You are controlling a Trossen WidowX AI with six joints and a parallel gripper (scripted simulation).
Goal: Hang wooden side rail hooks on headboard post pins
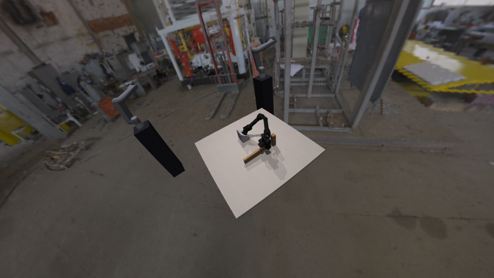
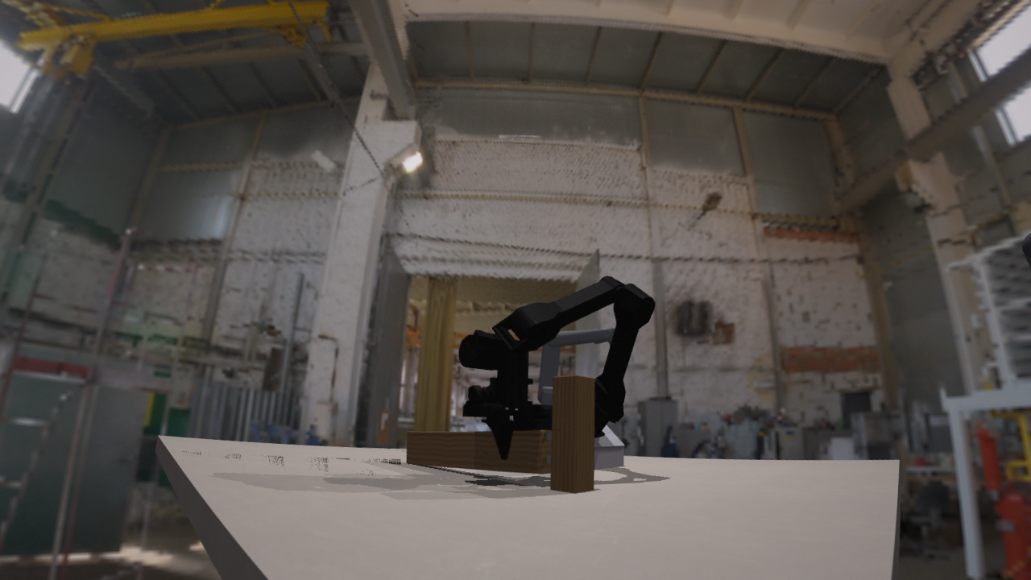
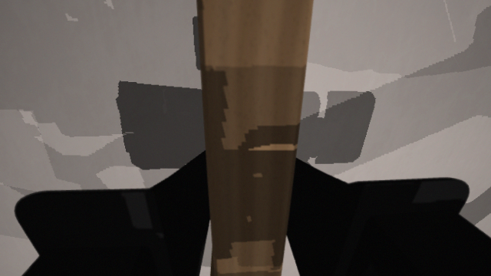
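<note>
Now: the headboard post 14 cm to the left of my gripper tip, 4 cm above it and 1 cm ahead of it.
</note>
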